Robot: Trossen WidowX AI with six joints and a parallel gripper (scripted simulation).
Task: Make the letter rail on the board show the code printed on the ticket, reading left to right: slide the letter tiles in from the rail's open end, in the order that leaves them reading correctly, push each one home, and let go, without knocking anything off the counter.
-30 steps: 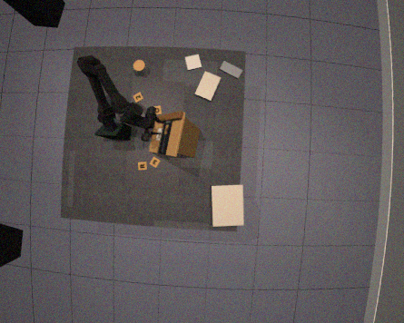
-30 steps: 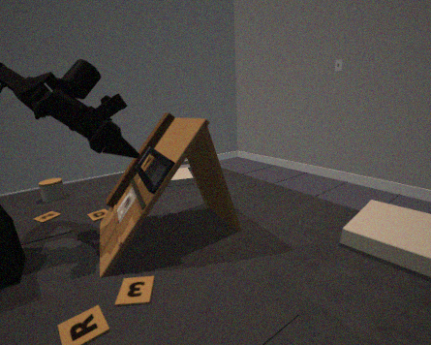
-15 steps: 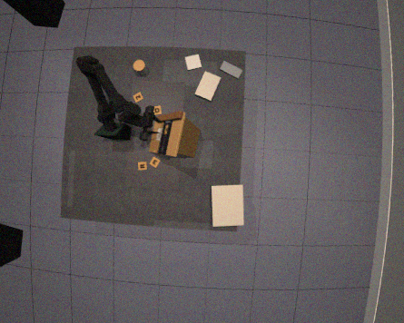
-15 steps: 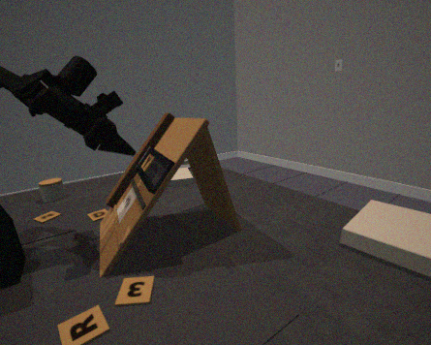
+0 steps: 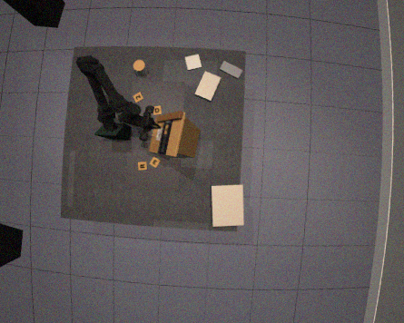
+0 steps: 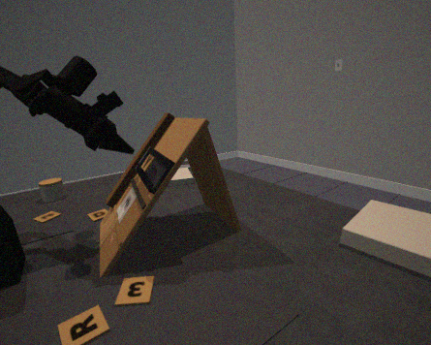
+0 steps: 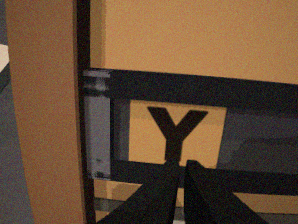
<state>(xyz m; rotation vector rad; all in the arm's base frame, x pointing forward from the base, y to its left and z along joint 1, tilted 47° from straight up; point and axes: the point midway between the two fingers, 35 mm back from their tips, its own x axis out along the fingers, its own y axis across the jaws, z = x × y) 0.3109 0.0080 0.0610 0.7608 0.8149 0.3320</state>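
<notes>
The letter tile d is 110 mm behind my gripper tip, 150 mm to the left of it and 200 mm below it. The rest, counted from my gripper tip: white ticket 30 mm behind, 20 mm to the right, 110 mm below; then letter tile 50 mm behind, 210 mm to the right, 200 mm below; then cream slab 210 mm ahead, 380 mm to the left, 190 mm below.
</notes>
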